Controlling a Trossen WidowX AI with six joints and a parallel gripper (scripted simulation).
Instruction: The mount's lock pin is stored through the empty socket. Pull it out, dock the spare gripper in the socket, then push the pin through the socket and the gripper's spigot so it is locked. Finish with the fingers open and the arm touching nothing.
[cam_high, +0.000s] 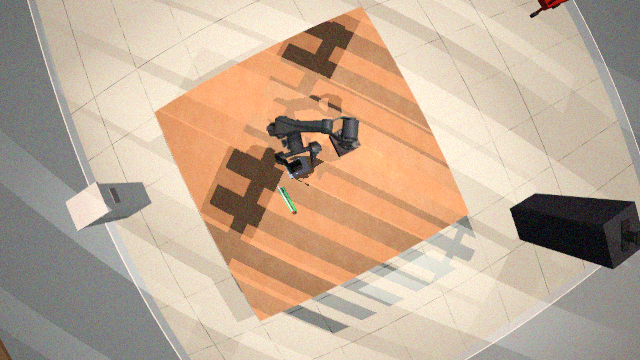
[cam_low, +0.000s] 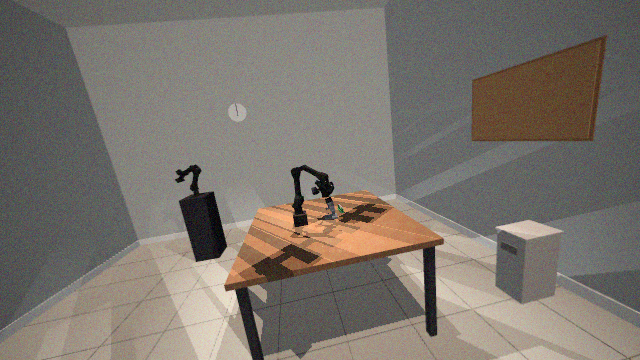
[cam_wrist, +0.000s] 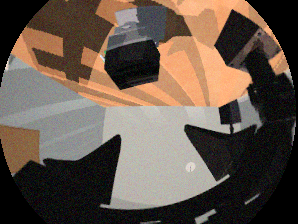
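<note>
Now: gripper tip 140 mm short of the green part, 100 mm to the right of it and 220 mm above it. From my gripper tip the other things lie so: grey mount 30 mm ahead, 30 mm to the right, 190 mm below; then spare gripper 30 mm ahead, 30 mm to the right, 120 mm below.
</note>
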